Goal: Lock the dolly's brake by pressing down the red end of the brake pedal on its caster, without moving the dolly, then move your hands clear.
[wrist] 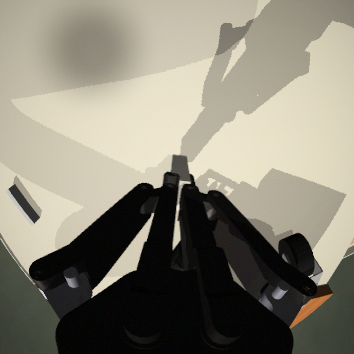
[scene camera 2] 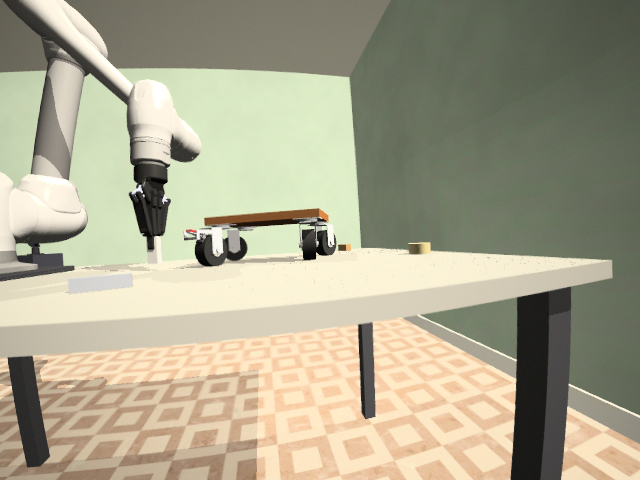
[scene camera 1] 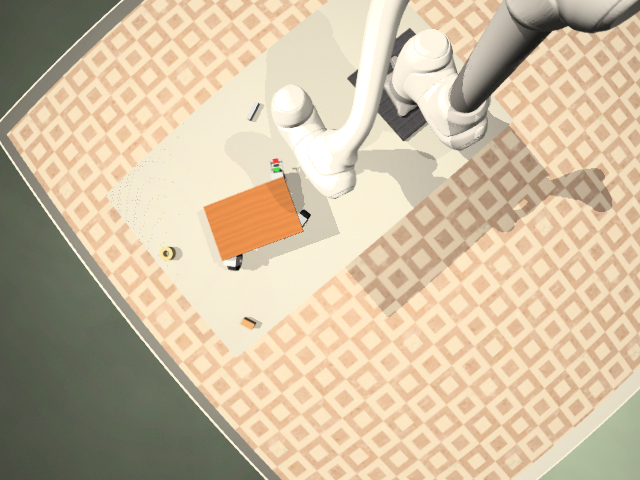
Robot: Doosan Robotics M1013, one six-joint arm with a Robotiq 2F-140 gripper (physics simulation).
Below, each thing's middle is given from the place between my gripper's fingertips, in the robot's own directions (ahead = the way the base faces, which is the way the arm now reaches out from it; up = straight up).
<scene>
My gripper is now 26 cm to the left of the grey bar (scene camera 2: 103, 282), 9 cm short of it and 1 cm above it. Also, from my hand: dolly (scene camera 1: 259, 216): 27 cm ahead, 13 cm to the left, 5 cm above.
</scene>
